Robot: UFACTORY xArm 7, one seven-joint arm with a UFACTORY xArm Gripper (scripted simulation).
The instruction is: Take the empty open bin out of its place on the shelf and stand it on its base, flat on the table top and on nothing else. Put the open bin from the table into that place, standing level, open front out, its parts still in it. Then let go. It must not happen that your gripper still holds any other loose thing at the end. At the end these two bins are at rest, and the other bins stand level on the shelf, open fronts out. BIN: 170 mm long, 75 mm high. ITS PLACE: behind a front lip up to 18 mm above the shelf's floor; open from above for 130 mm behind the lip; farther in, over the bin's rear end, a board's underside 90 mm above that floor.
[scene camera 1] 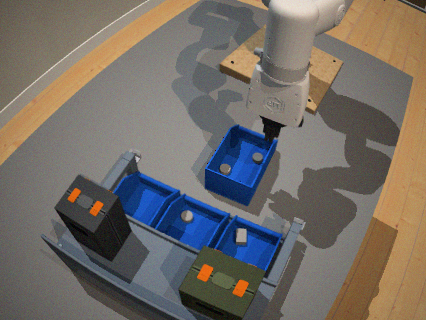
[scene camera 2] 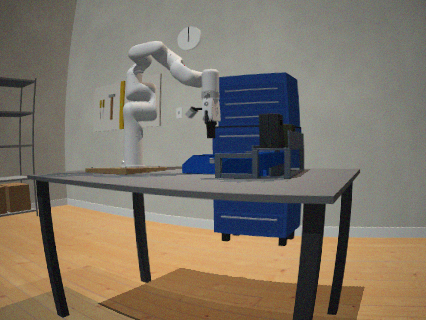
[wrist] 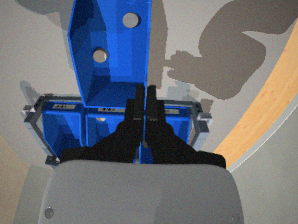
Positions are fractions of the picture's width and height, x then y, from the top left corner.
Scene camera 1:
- dark grey case: 0.22, 0.68
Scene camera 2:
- dark grey case: 0.64, 0.42
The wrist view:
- my gripper: 0.49, 0.44
